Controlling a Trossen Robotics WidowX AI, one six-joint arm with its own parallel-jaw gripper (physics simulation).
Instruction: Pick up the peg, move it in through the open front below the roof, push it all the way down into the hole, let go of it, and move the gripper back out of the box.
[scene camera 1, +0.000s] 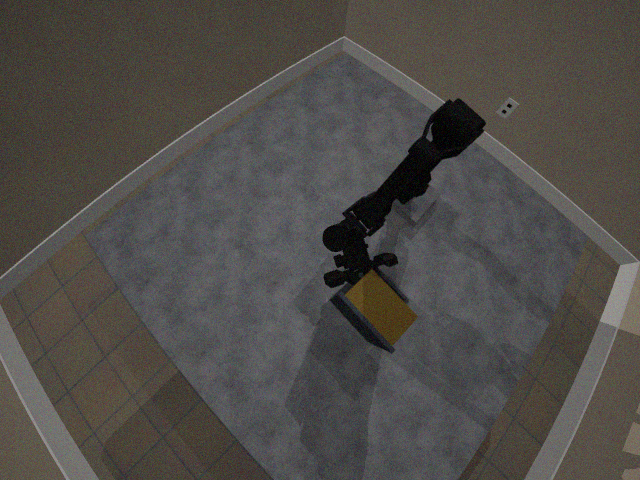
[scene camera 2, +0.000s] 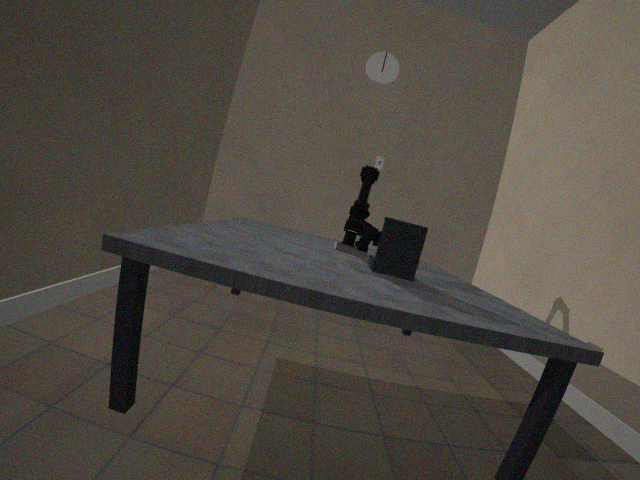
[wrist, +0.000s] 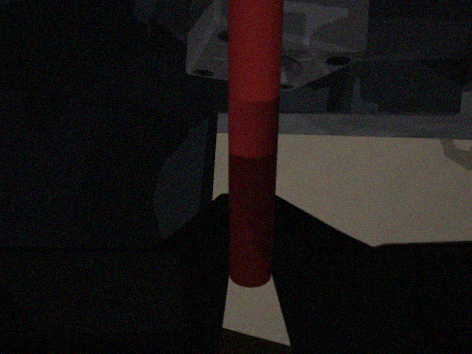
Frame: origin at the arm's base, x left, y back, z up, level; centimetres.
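Seen in the pictures: gripper, between the fingertips: (wrist: 246, 204); arm's base, origin of its link: (scene camera 1: 403, 193) (scene camera 2: 347, 244).
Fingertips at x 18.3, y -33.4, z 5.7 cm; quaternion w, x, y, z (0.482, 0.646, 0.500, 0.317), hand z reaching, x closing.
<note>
Offsets run from my fingertips to a thing's top centre. "spot": to the spot under its first point. Level surfaces: height alone.
The red peg @[dy +0.7, dx -2.6, dz +2.3 cm] (wrist: 253, 125) runs upright through the wrist view, its far end beyond the top edge. My gripper (wrist: 246, 204) (scene camera 1: 361, 271) (scene camera 2: 376, 238) is shut on the peg near its close end. In scene camera 1 the fingers reach to the open side of the box, and their tips are hidden by the yellow roof @[dy +2.0, dx +0.9, dz +11.2 cm] (scene camera 1: 382, 310). The box @[spot: dy -6.5, dx +1.6, dz +9.0 cm] (scene camera 1: 362, 323) (scene camera 2: 399, 249) has dark grey walls. A grey block @[dy +0.3, dx +0.0, dz -5.0 cm] (wrist: 320, 62) with several small dark holes and part of a larger round hole shows behind the peg. Whether the peg's far end is in the hole cannot be told.
The box's side walls stand on both sides of the opening, below the roof. The arm (scene camera 1: 405, 178) (scene camera 2: 364, 193) reaches over the grey table @[dz -9.1 cm] (scene camera 1: 217, 248) (scene camera 2: 232, 253) from its far edge. A dark surface fills the left of the wrist view.
</note>
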